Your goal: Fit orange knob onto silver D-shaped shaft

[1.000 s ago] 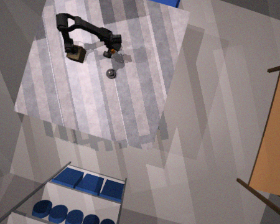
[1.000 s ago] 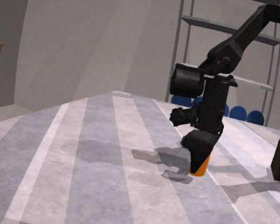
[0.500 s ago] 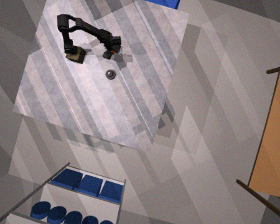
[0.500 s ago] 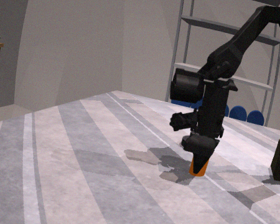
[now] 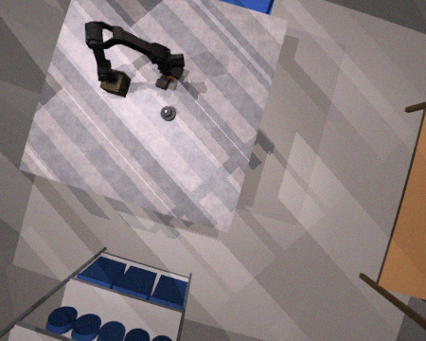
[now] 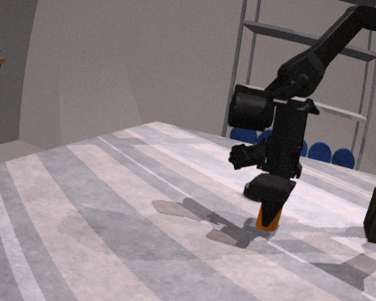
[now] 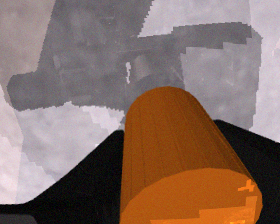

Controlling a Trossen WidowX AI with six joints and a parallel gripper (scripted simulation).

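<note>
Now: gripper tip 1 cm short of the round pedestal, 20 cm to the left of it and 1 cm below it. The rest, counted from my gripper tip: orange knob (3 cm above).
</note>
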